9 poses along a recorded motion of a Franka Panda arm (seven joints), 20 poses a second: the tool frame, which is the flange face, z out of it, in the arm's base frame.
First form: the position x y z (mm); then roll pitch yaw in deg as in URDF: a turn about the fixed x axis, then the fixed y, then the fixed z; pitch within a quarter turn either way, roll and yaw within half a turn.
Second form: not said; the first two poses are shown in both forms.
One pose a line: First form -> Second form
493 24 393 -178.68 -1.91 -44.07 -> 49.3 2.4 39.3 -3.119 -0.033 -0.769
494 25 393 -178.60 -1.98 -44.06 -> 49.4 2.5 39.3 -3.117 -0.035 -0.769
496 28 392 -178.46 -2.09 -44.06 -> 49.6 2.8 39.2 -3.115 -0.036 -0.769
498 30 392 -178.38 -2.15 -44.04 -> 49.8 3.0 39.2 -3.113 -0.038 -0.769
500 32 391 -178.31 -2.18 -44.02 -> 50.0 3.2 39.1 -3.112 -0.038 -0.768
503 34 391 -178.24 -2.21 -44.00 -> 50.3 3.4 39.1 -3.111 -0.039 -0.768
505 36 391 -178.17 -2.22 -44.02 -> 50.5 3.6 39.1 -3.110 -0.039 -0.768
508 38 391 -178.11 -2.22 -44.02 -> 50.8 3.8 39.1 -3.109 -0.039 -0.768
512 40 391 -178.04 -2.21 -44.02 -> 51.2 4.0 39.1 -3.107 -0.039 -0.768
